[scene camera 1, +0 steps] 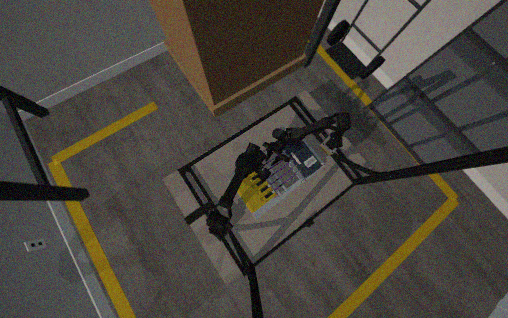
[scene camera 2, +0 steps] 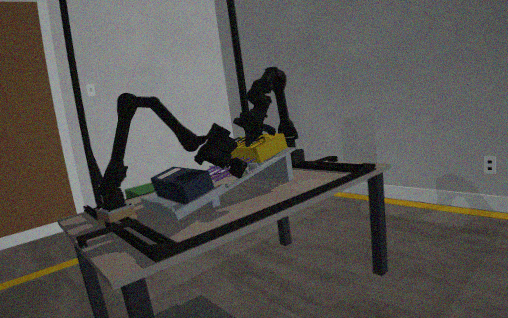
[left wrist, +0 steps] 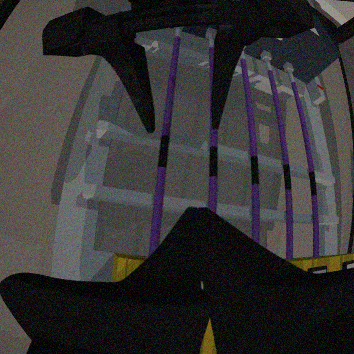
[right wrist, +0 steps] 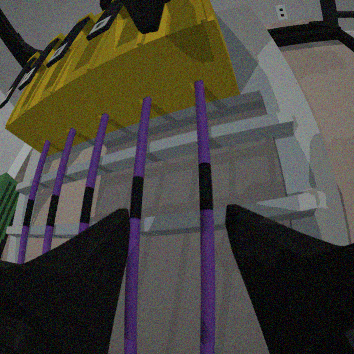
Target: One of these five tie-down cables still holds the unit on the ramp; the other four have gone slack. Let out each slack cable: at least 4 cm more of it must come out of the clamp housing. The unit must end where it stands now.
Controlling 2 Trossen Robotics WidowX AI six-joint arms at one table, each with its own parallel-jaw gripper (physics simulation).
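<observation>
The yellow clamp housing sits at the ramp's upper end. The dark blue unit rests at its lower end. Purple cables run between them, each with a black band. My left gripper is shut at the housing's top, near its right end in the right wrist view; the lever there is hidden. My right gripper is part open, its fingers either side of the end cable. The neighbouring cable runs close by one finger.
Black levers with white labels stand along the housing's top. The ramp's crossbars lie beneath the cables. A green object lies beyond the ramp. A black frame runs around the table. A tall brown cabinet stands behind it.
</observation>
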